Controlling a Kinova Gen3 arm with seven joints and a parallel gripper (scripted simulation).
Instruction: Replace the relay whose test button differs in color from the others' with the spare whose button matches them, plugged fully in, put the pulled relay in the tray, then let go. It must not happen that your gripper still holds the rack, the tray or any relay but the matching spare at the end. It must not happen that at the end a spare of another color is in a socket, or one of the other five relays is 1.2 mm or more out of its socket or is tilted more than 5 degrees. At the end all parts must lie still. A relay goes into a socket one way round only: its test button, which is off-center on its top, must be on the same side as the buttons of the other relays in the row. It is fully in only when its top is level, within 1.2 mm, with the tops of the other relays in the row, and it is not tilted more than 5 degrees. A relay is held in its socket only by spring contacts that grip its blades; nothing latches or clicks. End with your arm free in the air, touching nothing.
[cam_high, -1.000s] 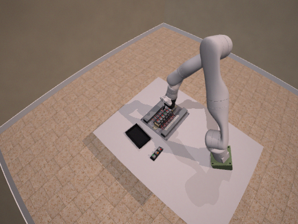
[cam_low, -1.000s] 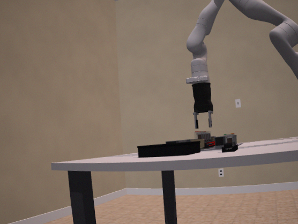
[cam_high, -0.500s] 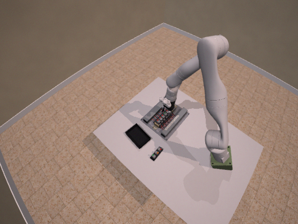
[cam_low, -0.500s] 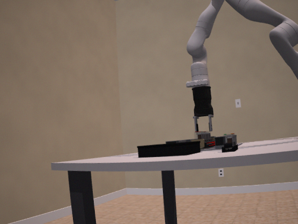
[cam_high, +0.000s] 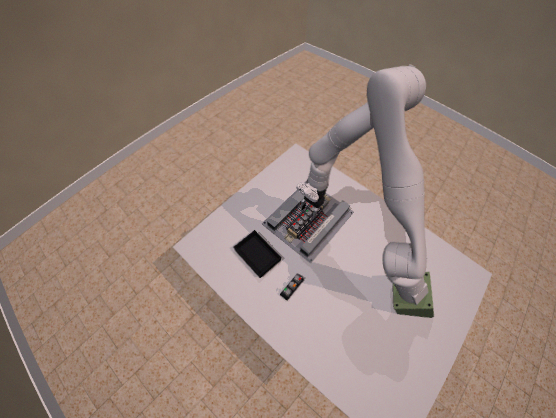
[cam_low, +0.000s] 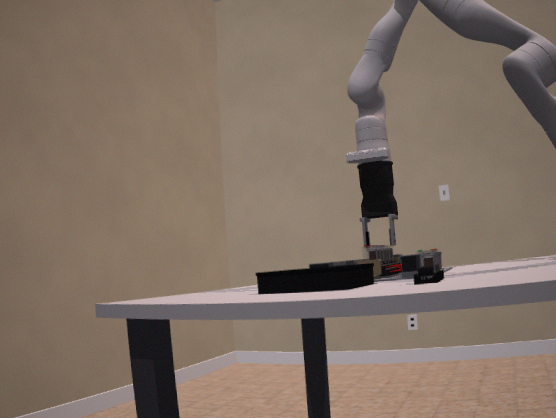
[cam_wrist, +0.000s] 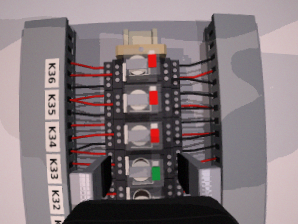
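My hand is 2 cm to the left of the relay panel and 8 cm above it. Round my hand: spare holder: 21 cm behind, 22 cm to the left, 7 cm below; then red wiring: 5 cm behind, 6 cm below; then black tray: 2 cm behind, 26 cm to the left, 7 cm below.
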